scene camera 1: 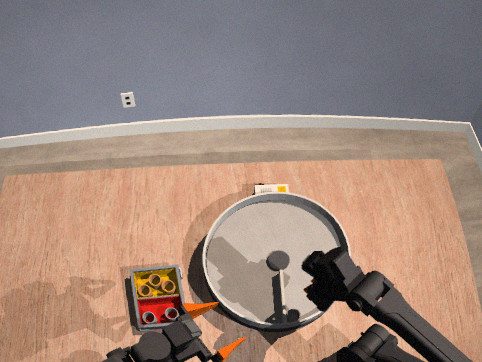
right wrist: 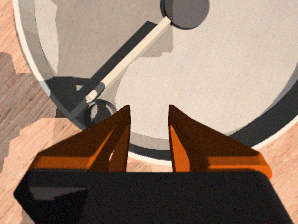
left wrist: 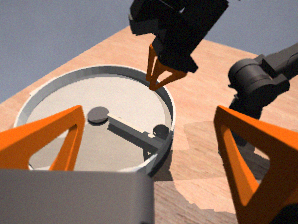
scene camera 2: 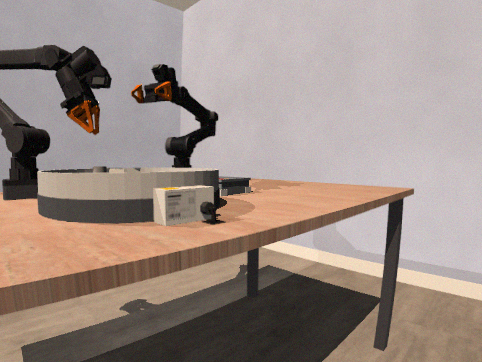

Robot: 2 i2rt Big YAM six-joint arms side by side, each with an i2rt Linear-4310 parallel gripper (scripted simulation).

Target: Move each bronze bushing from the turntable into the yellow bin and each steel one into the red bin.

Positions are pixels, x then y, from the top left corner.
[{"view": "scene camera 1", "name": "red bin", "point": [157, 306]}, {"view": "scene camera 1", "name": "yellow bin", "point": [140, 278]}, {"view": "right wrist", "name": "my right gripper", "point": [149, 112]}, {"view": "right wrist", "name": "turntable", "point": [225, 71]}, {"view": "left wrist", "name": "my left gripper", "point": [149, 112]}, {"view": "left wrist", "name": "my right gripper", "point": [149, 85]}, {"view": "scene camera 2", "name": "my right gripper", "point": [94, 132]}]
